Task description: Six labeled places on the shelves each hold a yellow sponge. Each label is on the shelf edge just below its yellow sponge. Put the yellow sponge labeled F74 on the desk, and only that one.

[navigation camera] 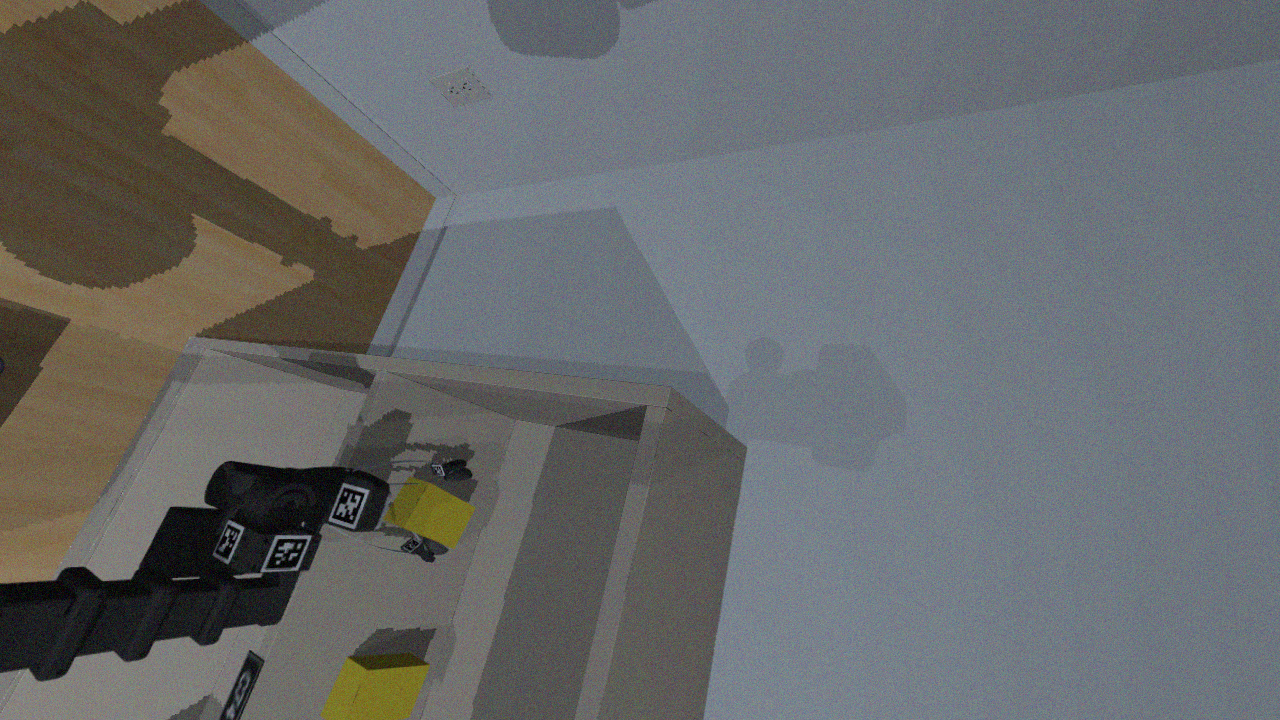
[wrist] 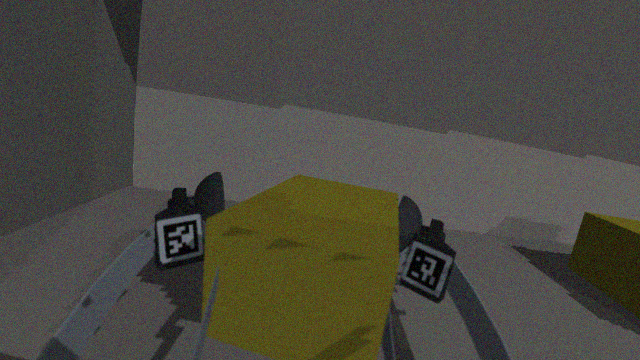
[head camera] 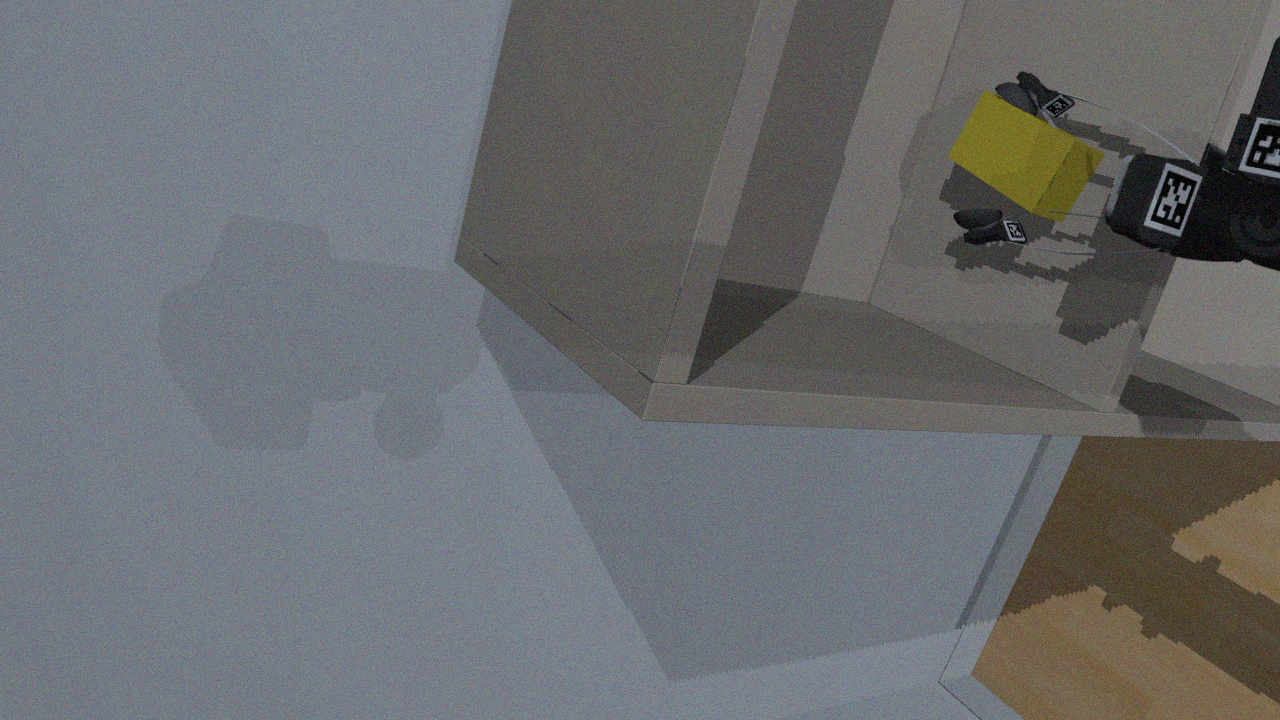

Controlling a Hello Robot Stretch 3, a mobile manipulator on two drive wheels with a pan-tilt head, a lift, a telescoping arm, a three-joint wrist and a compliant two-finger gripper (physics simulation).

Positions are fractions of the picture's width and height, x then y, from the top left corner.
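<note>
Yellow sponge (head camera: 0.81,0.23) visible. Beige shelf unit (navigation camera: 0.47,0.80), also (wrist: 0.80,0.35). The gripper (head camera: 0.76,0.21), (navigation camera: 0.36,0.71) and (wrist: 0.48,0.58).
</note>
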